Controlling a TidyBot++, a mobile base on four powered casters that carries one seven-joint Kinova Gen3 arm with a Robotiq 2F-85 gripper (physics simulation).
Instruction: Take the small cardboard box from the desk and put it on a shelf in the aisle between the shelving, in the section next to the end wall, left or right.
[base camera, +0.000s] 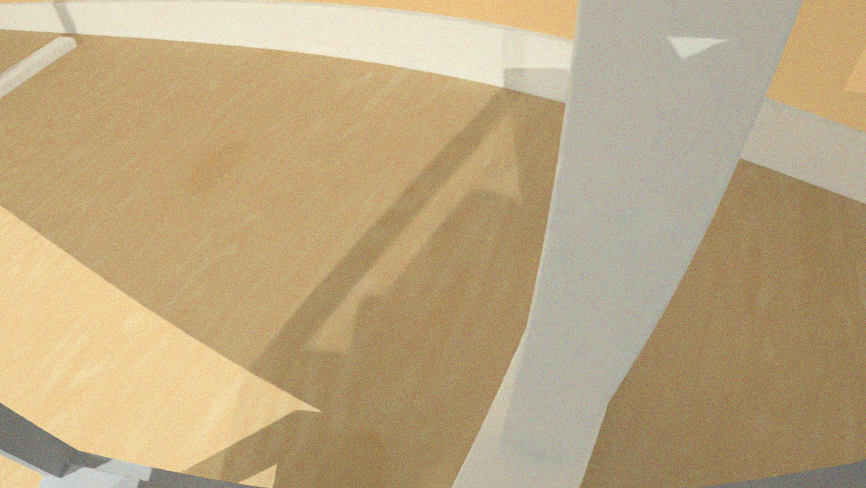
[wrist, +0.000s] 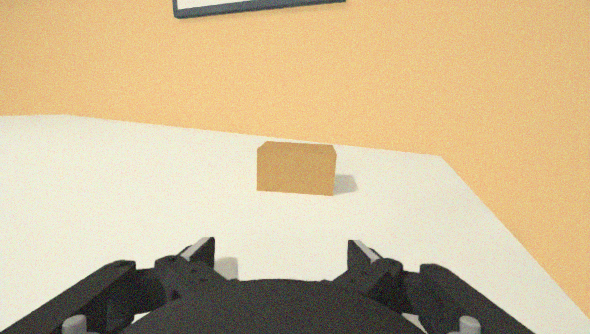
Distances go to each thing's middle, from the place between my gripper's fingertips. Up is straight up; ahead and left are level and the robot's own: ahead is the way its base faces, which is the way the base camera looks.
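Labels:
The small cardboard box (wrist: 302, 168) is what I measure from here: my hand is 20 mm below it, 10 mm to the left of it and 160 mm short of it.

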